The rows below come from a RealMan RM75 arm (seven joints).
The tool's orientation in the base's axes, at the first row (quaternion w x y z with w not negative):
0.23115 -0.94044 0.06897 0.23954
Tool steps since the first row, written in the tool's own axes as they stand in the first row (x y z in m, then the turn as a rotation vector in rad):
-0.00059 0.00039 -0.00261 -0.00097 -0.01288 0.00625
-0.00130 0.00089 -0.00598 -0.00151 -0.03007 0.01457
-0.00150 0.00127 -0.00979 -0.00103 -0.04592 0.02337
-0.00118 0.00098 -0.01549 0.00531 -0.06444 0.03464
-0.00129 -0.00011 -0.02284 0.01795 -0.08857 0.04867
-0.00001 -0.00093 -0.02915 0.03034 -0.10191 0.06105
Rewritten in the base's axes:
0.00048 -0.00155 0.00216 -0.00037 0.01432 0.00078
0.00115 -0.00356 0.00492 -0.00019 0.03342 0.00147
0.00248 -0.00567 0.00783 0.00036 0.05153 0.00075
0.00522 -0.00809 0.01223 0.00564 0.07304 -0.00364
0.00846 -0.01056 0.01844 0.01664 0.10069 -0.01096
0.01242 -0.01281 0.02307 0.02552 0.11803 -0.02122

